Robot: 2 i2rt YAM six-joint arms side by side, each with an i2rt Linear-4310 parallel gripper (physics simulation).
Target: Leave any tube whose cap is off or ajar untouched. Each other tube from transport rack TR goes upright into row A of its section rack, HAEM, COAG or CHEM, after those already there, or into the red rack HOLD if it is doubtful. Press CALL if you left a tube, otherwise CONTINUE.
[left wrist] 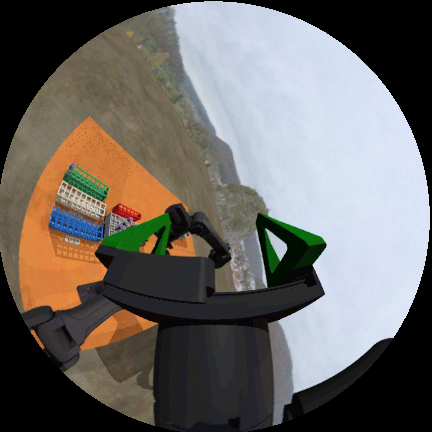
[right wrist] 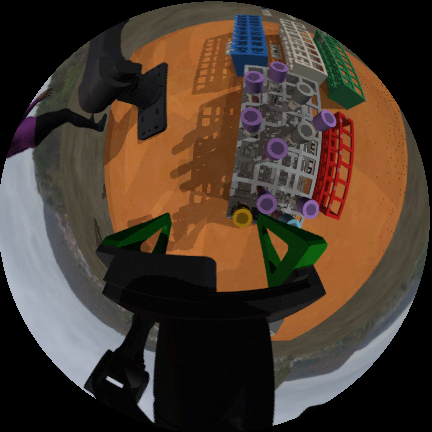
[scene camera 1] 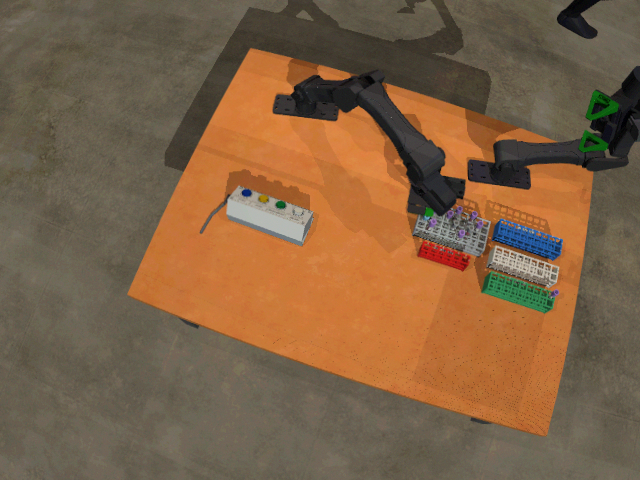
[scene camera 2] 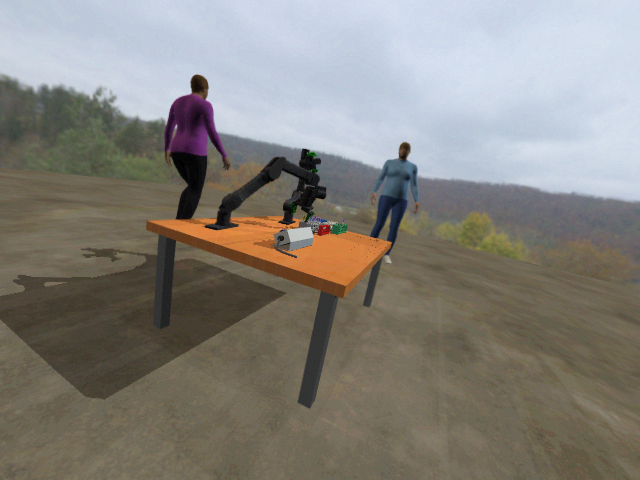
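Where they show: left gripper, fingertip midpoint: [left wrist: 212, 217] [scene camera 1: 584, 135] [scene camera 2: 317, 163]; right gripper, fingertip midpoint: [left wrist: 147, 246] [right wrist: 213, 217] [scene camera 2: 298, 218]; left arm's base, link origin: [right wrist: 152, 96] [scene camera 1: 499, 175] [scene camera 2: 287, 222]; right arm's base, link origin: [scene camera 1: 306, 108] [scene camera 2: 222, 226].
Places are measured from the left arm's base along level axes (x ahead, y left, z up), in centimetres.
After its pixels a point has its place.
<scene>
The grey transport rack [scene camera 1: 483, 246] @[x 25.5, y -6.8, z 5.2 cm] holds several purple-capped tubes [right wrist: 276, 149] @[x 18.9, y -17.4, z 9.4 cm], two grey-topped tubes [right wrist: 303, 93] @[x 22.1, y -12.0, z 9.4 cm] [right wrist: 303, 131] @[x 21.2, y -15.8, z 9.4 cm], one gold-capped tube [right wrist: 242, 218] @[x 16.2, y -22.7, z 9.4 cm] and a light-blue-topped tube [right wrist: 291, 222] @[x 20.3, y -23.0, z 9.3 cm] partly behind a finger. Whether any cap is ajar is unclear. The red rack [scene camera 1: 443, 259] @[x 29.7, y -17.4, z 3.1 cm] stands beside it. Blue [scene camera 1: 526, 240] @[x 22.4, y 5.9, z 5.6 cm], white [scene camera 1: 522, 267] @[x 30.4, y 4.6, z 5.7 cm] and green [scene camera 1: 516, 295] @[x 38.5, y 2.8, z 5.8 cm] racks stand at the right; a purple-capped tube [scene camera 1: 555, 292] @[x 37.7, y 12.9, z 9.4 cm] [left wrist: 72, 165] @[x 37.2, y 13.1, z 9.3 cm] is at the green rack's far end. My right gripper [right wrist: 213, 217] @[x 13.0, y -23.5, z 7.2 cm] is open above the transport rack's left end in scene camera 1. My left gripper [scene camera 1: 589, 126] @[x 11.9, y 6.1, z 44.3 cm] is open, off the table's right side.
A white button box [scene camera 1: 266, 222] @[x 26.0, y -65.1, z 5.6 cm] [scene camera 2: 298, 238] @[x 25.5, y -69.7, z 4.6 cm] with blue, yellow, green and white buttons stands left of the racks, with a cable [scene camera 1: 211, 214] @[x 23.5, y -81.7, z 0.7 cm] at its left end. The right arm's forearm reaches over the table. Two people [scene camera 2: 189, 126] [scene camera 2: 399, 178] stand beyond the table.
</scene>
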